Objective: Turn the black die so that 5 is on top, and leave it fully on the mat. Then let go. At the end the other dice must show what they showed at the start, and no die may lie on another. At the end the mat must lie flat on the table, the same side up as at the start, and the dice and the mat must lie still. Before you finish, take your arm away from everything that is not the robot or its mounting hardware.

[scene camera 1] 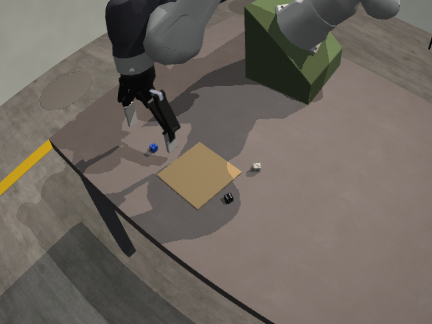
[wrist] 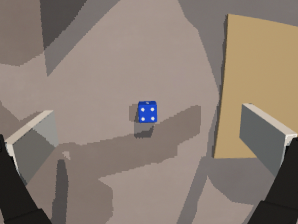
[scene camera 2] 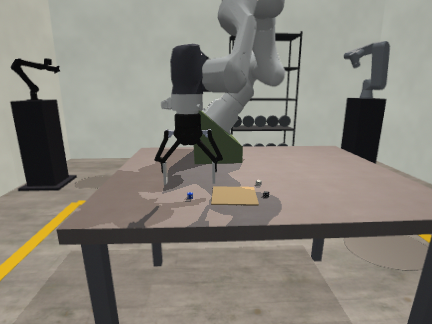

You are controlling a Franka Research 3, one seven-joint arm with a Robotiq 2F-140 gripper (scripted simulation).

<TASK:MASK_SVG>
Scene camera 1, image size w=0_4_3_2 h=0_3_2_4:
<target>gripper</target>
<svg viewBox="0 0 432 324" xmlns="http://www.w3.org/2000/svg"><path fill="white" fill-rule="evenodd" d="M120 74L117 100L122 102L128 126L131 127L138 121L134 103L132 102L136 98L146 108L150 109L164 130L163 135L166 149L170 154L178 147L175 132L181 126L166 99L164 90L156 91L153 86L156 77L154 65L140 74Z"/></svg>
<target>tan mat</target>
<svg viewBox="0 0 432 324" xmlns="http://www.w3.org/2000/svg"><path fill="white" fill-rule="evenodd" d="M202 143L197 143L157 174L162 181L197 210L242 173L242 171Z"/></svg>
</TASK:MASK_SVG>
